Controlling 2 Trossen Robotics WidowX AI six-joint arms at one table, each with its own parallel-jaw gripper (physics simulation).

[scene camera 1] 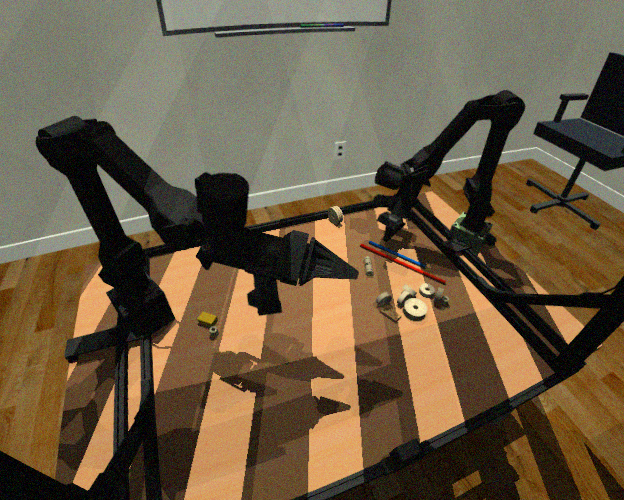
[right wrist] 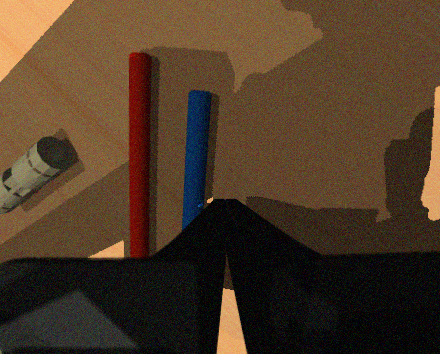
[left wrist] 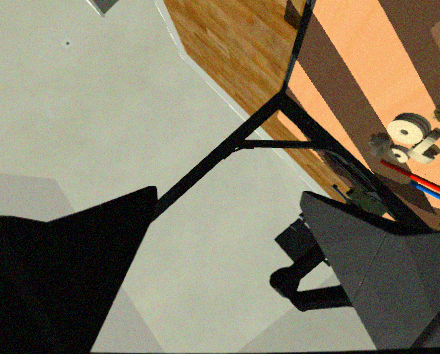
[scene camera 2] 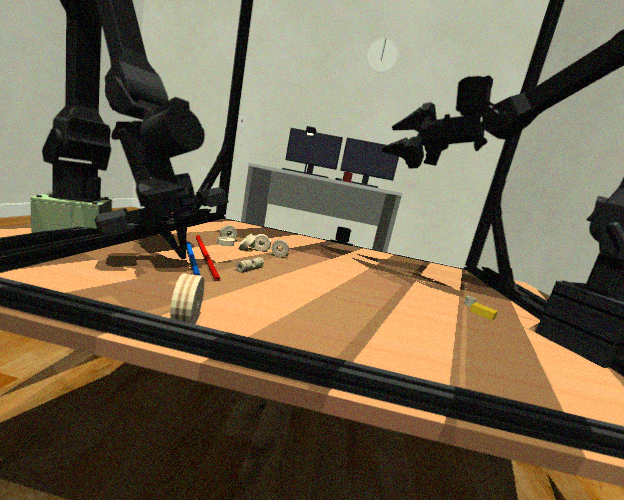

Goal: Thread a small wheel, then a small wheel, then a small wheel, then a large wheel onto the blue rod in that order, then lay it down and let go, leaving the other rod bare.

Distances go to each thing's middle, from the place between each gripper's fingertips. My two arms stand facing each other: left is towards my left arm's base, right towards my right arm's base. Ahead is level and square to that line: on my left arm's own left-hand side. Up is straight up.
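Scene:
Blue rod [right wrist: 199, 102]: 10 mm to the right of my right hand, 10 mm below it and 50 mm behind it. My left hand is 32 cm short of the rod, 32 cm to the left of it and 32 cm above it.

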